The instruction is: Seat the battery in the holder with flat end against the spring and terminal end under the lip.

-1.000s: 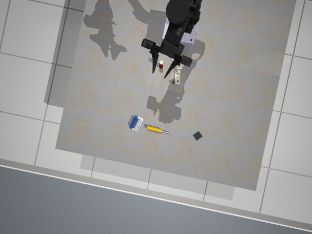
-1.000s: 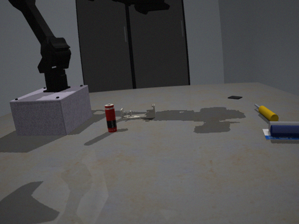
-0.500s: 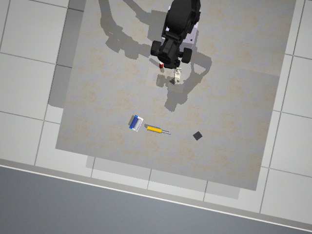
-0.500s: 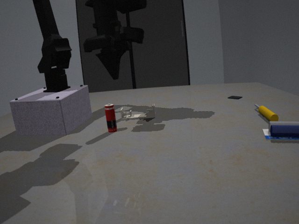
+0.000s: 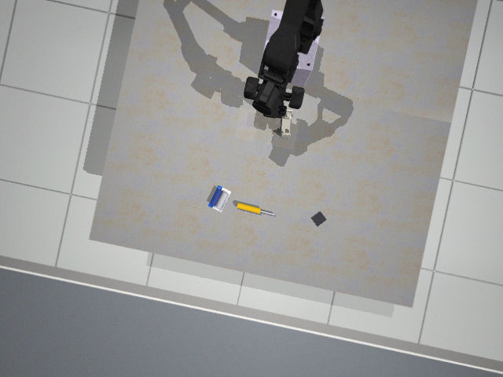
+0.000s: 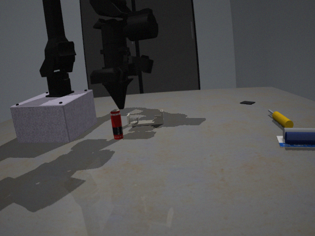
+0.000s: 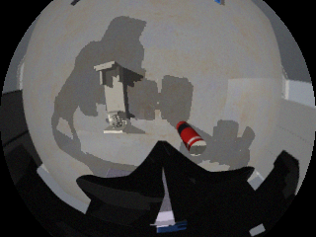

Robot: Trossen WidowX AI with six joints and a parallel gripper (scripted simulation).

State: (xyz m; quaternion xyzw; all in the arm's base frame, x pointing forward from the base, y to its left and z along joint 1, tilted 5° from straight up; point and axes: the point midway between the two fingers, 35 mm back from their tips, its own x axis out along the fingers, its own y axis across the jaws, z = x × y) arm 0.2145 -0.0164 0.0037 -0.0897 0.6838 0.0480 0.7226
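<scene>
The battery is 4 cm to the right of my gripper tip, 3 cm below it and 1 cm ahead of it. Also, from my gripper tip: yellow-handled screwdriver: 38 cm ahead, 11 cm to the left, 5 cm below; then white card: 40 cm ahead, 5 cm below, 4 cm to the right.
</scene>
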